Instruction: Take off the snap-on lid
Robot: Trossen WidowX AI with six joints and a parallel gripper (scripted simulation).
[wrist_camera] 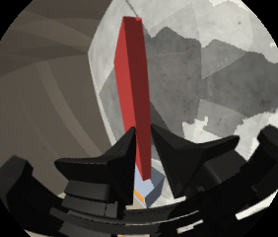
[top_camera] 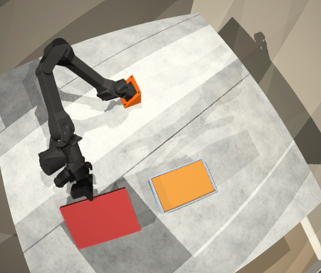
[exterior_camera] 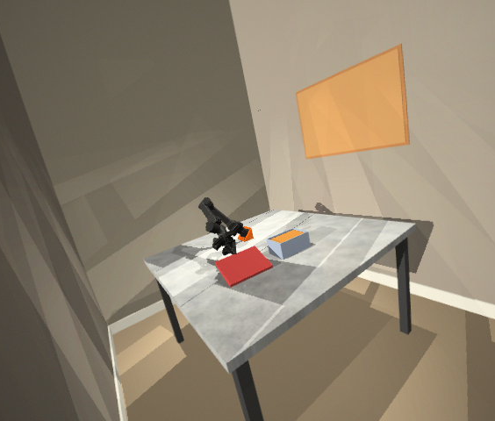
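Now: gripper tip 80 mm short of the red lid, 10 mm to the left of it and 30 mm above it. The rest, counted from my gripper tip: grey storage box: 90 mm ahead, 300 mm to the left, 30 mm below.
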